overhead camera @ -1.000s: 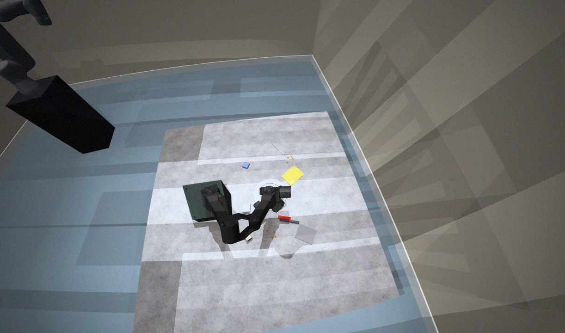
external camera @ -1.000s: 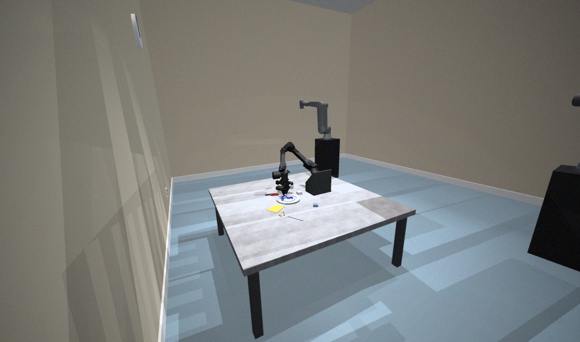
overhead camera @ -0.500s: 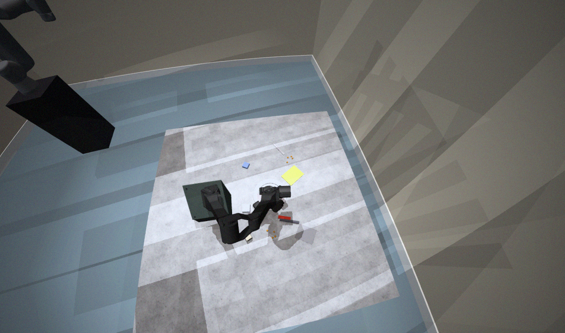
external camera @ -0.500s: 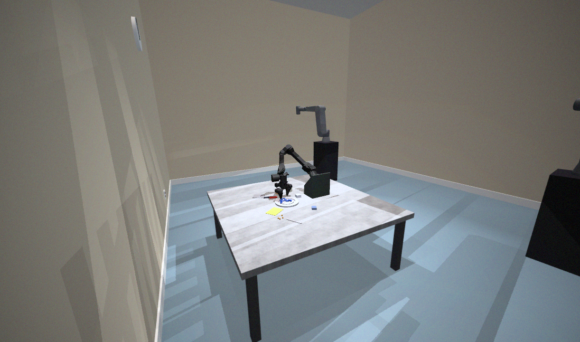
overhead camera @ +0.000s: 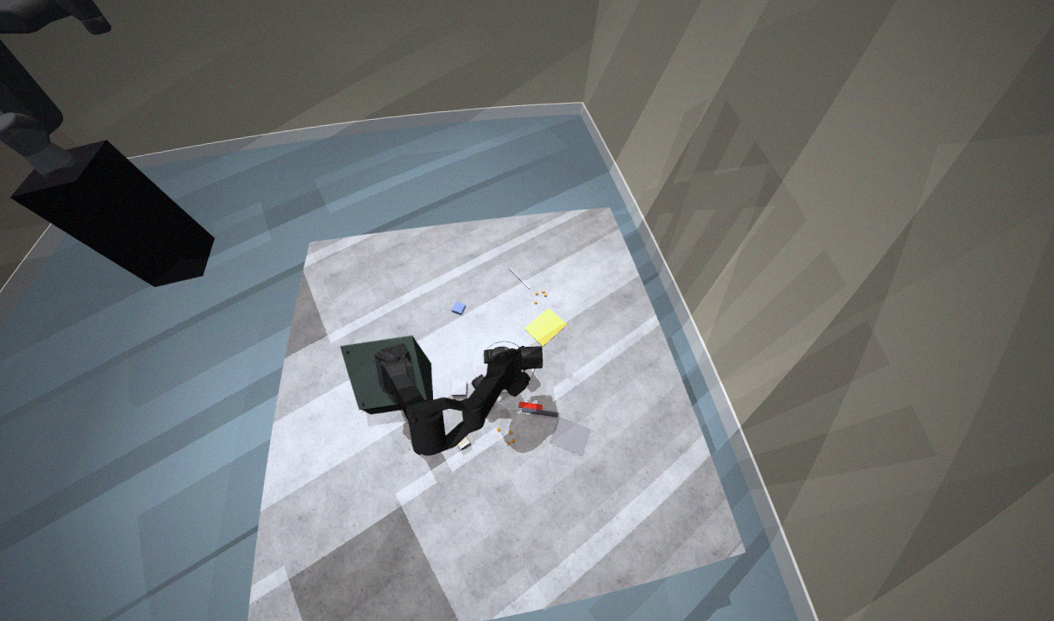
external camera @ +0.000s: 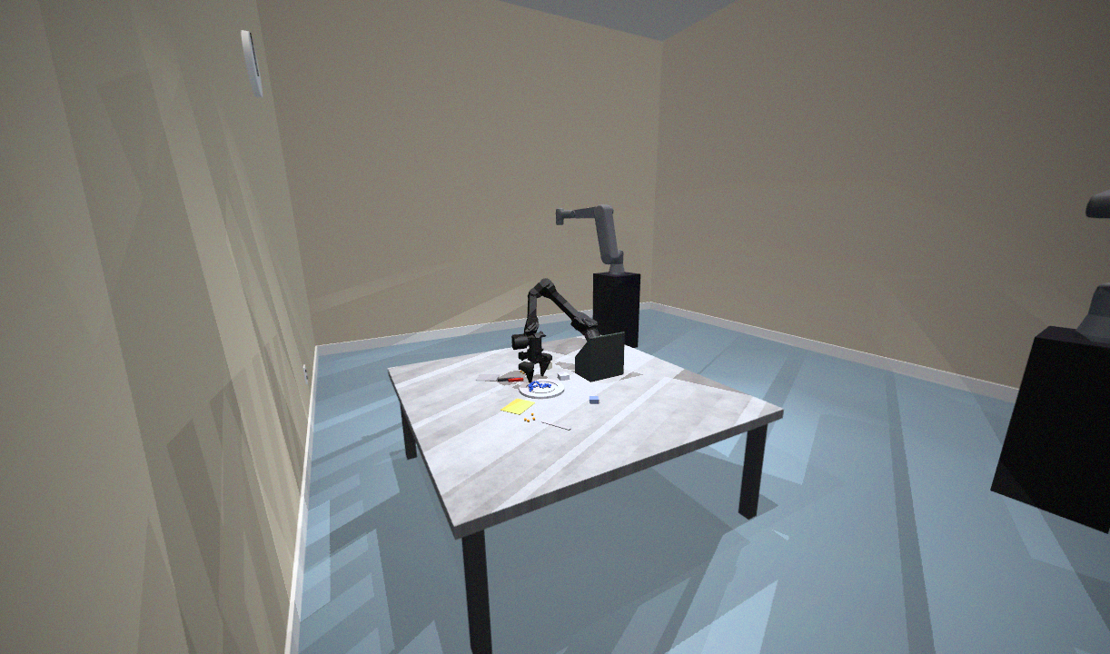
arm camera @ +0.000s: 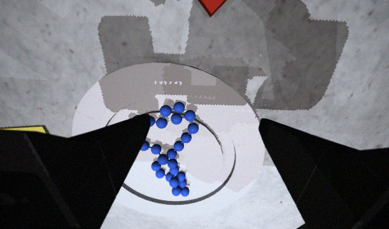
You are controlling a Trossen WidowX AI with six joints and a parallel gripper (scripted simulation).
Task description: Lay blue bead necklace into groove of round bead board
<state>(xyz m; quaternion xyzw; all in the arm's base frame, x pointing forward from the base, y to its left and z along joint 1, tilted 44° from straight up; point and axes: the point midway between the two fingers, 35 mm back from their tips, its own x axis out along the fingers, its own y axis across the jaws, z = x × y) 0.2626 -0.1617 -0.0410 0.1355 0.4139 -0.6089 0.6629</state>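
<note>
Right now my gripper tip is 7 cm to the right of the round white bead board, 1 cm short of it and 1 cm above it. Round my gripper tip: cream cube 16 cm behind, 14 cm to the right, 1 cm below; yellow sheet 18 cm ahead, 16 cm to the left, 2 cm below; grey tool 10 cm to the right, 7 cm ahead, 2 cm below.
</note>
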